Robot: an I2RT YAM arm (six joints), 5 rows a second.
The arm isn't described. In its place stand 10 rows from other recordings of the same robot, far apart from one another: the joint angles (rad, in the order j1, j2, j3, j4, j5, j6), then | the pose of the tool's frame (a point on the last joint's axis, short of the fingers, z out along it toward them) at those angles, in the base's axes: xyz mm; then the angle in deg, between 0 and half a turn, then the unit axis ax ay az.
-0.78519, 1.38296, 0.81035, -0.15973, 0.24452, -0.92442 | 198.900, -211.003, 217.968, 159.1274, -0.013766, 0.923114, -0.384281
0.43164, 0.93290, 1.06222, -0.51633, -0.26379, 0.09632 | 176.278, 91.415, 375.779, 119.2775, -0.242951, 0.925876, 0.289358
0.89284, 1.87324, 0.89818, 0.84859, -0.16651, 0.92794 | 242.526, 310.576, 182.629, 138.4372, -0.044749, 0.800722, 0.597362
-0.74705, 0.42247, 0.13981, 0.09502, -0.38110, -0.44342 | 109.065, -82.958, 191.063, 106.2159, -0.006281, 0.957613, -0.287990
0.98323, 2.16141, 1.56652, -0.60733, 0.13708, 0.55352 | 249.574, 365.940, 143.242, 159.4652, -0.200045, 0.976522, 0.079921
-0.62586, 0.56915, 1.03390, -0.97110, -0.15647, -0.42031 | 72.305, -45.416, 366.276, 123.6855, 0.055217, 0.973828, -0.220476
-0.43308, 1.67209, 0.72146, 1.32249, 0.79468, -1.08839 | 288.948, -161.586, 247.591, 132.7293, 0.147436, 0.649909, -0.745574
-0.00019, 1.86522, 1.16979, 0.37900, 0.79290, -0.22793 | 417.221, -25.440, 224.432, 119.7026, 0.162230, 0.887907, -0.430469
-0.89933, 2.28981, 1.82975, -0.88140, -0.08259, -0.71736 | 291.552, -362.176, 150.519, 167.5287, 0.085991, 0.994795, -0.054666
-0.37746, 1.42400, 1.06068, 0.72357, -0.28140, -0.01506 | 313.171, -113.528, 381.818, 70.9933, -0.020513, 0.990127, -0.138661
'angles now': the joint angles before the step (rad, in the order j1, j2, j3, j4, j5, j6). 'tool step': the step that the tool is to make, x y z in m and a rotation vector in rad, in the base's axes. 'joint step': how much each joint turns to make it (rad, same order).
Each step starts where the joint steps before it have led.
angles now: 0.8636, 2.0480, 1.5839, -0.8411, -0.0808, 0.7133
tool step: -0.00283, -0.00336, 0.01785, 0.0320, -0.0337, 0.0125
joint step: 0.0000, -0.0479, -0.0037, 0.0010, 0.0011, -0.0134
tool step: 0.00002, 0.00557, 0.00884, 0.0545, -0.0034, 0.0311
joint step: 0.0053, -0.0049, 0.0219, 0.0156, -0.0393, -0.0138
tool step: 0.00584, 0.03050, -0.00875, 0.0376, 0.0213, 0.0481
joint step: 0.0309, 0.1086, 0.1232, 0.0007, -0.0438, -0.0019
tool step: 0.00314, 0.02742, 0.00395, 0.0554, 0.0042, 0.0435
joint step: 0.0282, 0.0822, 0.1372, -0.0137, -0.0402, 0.0000
